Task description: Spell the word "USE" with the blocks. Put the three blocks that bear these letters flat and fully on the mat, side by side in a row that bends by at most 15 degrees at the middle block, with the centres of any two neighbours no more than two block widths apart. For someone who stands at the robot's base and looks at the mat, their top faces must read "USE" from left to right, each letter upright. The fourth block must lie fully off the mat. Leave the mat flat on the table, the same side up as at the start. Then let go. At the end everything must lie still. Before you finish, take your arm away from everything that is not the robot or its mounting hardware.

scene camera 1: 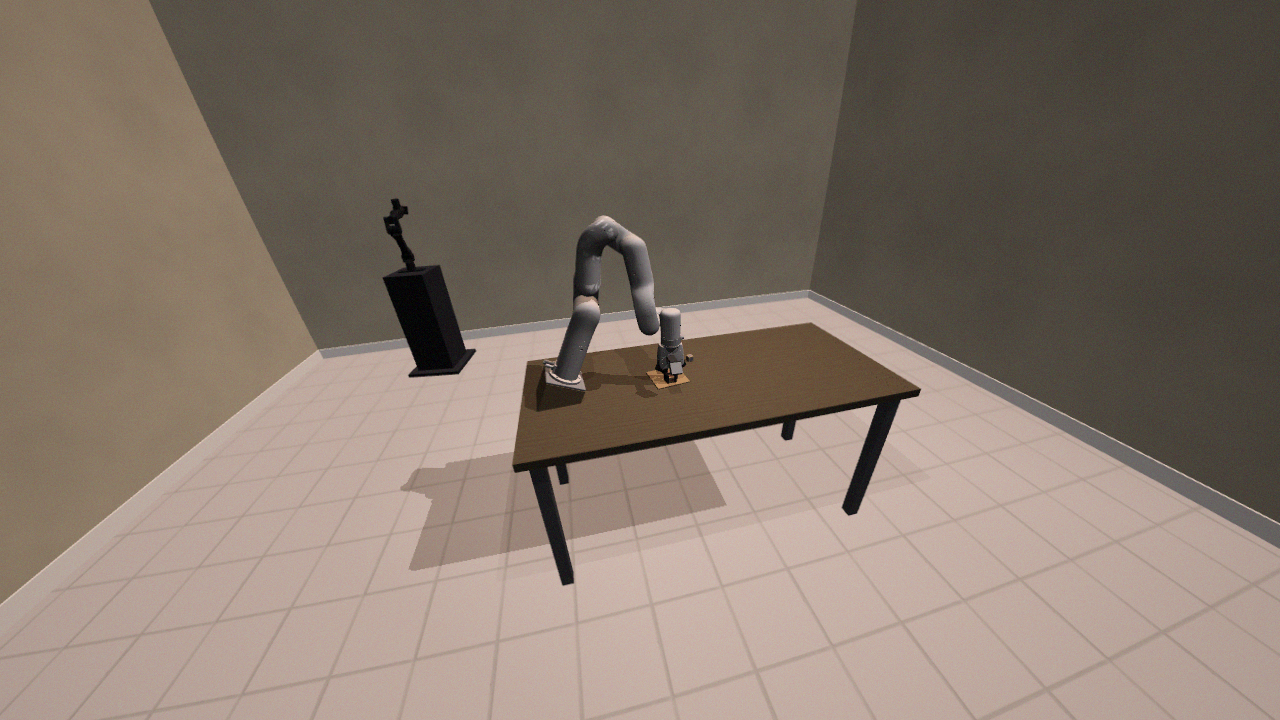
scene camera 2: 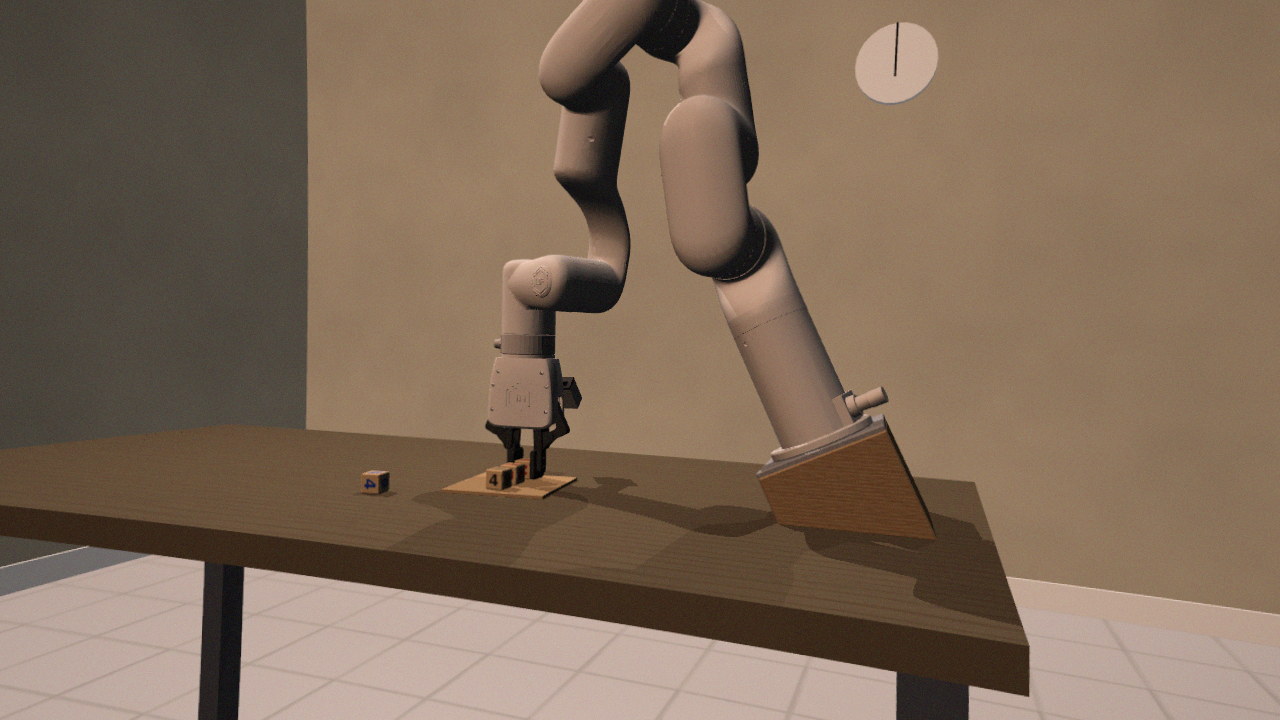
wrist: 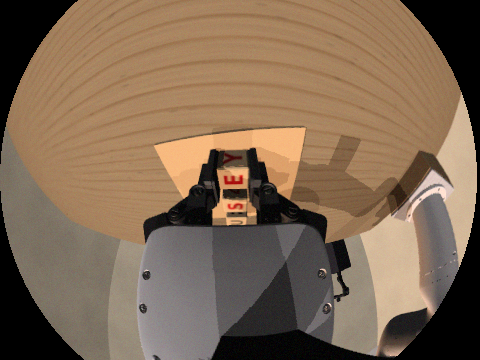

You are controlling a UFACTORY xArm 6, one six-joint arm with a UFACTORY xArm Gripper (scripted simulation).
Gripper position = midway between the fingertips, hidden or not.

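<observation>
A tan mat (scene camera 2: 540,488) is visible to me, and the wrist view shows the mat (wrist: 280,147) too. I can also see my gripper (scene camera 2: 526,477), which appears in scene camera 1 as the gripper (scene camera 1: 670,381) and, from the wrist, as the gripper (wrist: 233,160).
</observation>
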